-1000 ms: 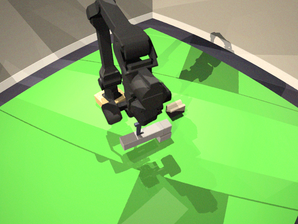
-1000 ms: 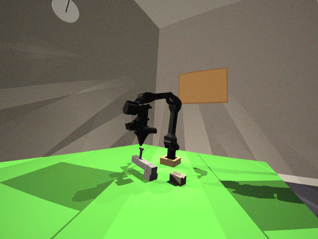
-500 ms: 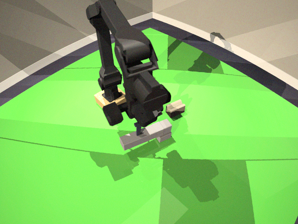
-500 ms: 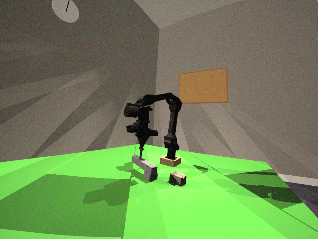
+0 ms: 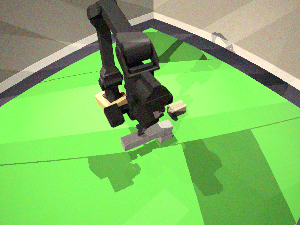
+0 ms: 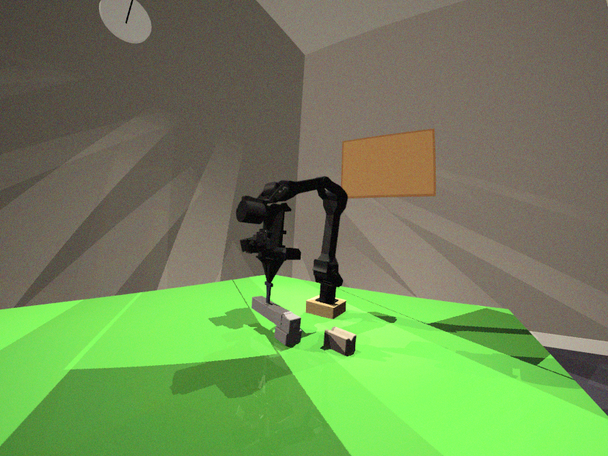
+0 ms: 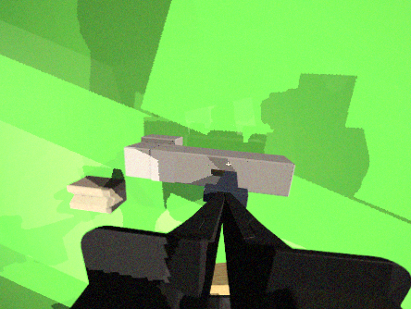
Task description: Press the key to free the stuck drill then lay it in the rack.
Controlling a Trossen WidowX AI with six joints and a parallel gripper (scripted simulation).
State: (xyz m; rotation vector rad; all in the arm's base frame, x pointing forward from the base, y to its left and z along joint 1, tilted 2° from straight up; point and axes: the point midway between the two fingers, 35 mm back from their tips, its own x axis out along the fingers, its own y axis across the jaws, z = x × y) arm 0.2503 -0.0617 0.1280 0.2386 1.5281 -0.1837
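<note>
Now: gripper tip 30 mm above the blue key. The rest, counted from my gripper tip: drill: 10 mm ahead, 50 mm to the left, 80 mm below; rack: 30 mm behind, 210 mm to the left, 120 mm below.
</note>
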